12 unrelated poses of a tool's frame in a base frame.
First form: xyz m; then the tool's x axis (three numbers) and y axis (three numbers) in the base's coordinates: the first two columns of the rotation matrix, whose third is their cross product.
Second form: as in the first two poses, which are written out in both.
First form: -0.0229, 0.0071, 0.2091, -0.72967, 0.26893, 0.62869, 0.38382, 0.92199, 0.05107
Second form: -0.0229, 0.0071, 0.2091, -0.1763, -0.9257, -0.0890, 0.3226
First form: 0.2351, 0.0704, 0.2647, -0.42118, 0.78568, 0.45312, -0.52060, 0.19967, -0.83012
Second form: 0.2351, 0.0704, 0.2647, -0.1164, -0.5692, 0.6218, 0.5252
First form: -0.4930, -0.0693, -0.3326, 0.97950, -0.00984, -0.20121, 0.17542, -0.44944, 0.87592
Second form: -0.4930, -0.0693, -0.3326, 0.8467, 0.0489, -0.0887, 0.5224
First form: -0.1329, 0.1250, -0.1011, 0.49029, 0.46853, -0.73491, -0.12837, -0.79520, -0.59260
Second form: -0.1329, 0.1250, -0.1011, -0.8086, -0.1052, 0.4938, 0.3022
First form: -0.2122, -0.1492, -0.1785, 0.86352, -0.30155, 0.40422, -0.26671, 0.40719, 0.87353
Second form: -0.2122, -0.1492, -0.1785, 0.5443, -0.2610, -0.0109, 0.7972
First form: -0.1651, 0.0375, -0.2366, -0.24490, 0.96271, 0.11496, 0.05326, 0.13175, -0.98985
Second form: -0.1651, 0.0375, -0.2366, -0.4204, -0.6042, 0.5073, 0.4481
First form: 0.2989, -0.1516, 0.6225, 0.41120, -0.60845, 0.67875, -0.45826, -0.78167, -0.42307
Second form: 0.2989, -0.1516, 0.6225, -0.8356, 0.3191, -0.4388, 0.0856
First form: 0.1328, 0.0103, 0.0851, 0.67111, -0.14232, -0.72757, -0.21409, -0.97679, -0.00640
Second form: 0.1328, 0.0103, 0.0851, -0.9129, 0.0976, 0.3936, 0.0456
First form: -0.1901, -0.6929, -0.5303, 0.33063, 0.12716, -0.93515, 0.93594, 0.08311, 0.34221
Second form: -0.1901, -0.6929, -0.5303, 0.5786, 0.4594, -0.3517, 0.5749
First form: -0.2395, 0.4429, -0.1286, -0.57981, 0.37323, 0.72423, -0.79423, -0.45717, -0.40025
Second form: -0.2395, 0.4429, -0.1286, 0.2810, -0.3745, 0.8060, 0.3621
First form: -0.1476, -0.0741, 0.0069, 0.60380, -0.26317, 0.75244, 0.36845, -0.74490, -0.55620
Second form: -0.1476, -0.0741, 0.0069, -0.8218, -0.0320, -0.4439, 0.3557
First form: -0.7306, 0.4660, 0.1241, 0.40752, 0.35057, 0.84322, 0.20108, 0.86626, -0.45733
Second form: -0.7306, 0.4660, 0.1241, -0.2543, -0.5423, 0.0467, 0.7994
